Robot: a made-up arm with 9 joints. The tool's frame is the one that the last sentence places.
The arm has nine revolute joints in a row. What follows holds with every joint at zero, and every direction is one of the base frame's.
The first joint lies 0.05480 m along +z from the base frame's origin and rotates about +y.
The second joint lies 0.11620 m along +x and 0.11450 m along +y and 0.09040 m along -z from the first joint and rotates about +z.
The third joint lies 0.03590 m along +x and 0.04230 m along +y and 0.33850 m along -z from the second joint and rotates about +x.
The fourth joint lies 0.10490 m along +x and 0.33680 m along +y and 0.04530 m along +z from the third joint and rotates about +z.
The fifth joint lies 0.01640 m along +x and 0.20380 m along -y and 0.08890 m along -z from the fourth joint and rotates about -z.
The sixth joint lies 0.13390 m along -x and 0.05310 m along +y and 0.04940 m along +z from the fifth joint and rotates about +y.
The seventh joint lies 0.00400 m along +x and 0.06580 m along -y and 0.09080 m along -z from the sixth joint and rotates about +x.
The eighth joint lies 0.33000 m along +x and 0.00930 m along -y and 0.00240 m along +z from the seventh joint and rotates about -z.
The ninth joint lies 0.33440 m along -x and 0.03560 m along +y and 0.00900 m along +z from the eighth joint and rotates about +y.
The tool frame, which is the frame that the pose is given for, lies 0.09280 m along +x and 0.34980 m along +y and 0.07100 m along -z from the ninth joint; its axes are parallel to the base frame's.
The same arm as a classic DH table. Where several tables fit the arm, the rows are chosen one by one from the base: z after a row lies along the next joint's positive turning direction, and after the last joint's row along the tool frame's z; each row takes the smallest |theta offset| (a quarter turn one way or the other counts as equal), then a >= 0, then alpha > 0; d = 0 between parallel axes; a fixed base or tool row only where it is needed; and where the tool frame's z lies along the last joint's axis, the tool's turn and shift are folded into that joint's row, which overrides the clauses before.
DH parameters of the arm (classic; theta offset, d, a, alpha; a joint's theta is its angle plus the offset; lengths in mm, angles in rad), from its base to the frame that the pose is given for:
base (fixed): 0 54.8 0 -1.5708
joint 1: 0 114.5 116.2 1.5708
joint 2: 1.5708 -428.9 42.3 1.5708
joint 3: 0 140.8 336.8 -1.5708
joint 4: 0.0803 0 -204.5 3.1416
joint 5: -1.4905 -5.8 133.9 -1.5708
joint 6: -1.5708 -12.7 90.8 1.5708
joint 7: -1.5708 334 9.3 -1.5708
joint 8: 1.5708 -11.4 334.4 -1.5708
joint 9: 0 385.4 -92.8 -1.5708
tool (fixed): 3.1416 -71 0 0

